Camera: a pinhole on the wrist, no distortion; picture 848 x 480 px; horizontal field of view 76.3 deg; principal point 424.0 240.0 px. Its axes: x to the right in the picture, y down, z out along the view. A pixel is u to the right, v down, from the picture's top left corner.
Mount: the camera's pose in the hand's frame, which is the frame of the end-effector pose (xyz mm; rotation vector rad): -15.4 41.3 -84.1 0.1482 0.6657 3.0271
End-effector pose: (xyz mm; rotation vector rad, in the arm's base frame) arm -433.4 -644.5 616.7 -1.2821 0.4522 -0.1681
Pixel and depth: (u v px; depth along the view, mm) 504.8 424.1 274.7
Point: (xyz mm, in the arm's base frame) -383.8 -429.4 598.0
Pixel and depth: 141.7 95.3 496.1
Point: -93.5 -398.5 273.2
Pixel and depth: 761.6 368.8 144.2
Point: -496.6 -529.0 580.6
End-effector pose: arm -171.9 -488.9 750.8 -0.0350 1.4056 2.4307
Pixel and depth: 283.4 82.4 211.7
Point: -273.4 -490.8 931.5
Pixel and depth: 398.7 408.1 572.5
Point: -196.7 -95.9 1095.4
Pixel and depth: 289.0 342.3 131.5
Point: -215.5 -477.6 826.9
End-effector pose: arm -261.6 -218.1 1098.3 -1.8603 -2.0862 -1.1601
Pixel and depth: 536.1 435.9 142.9
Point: -177.7 -204.3 1057.9
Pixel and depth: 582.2 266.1 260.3
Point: -55.5 -179.5 1013.6
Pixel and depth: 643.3 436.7 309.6
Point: -69.0 -158.9 893.9
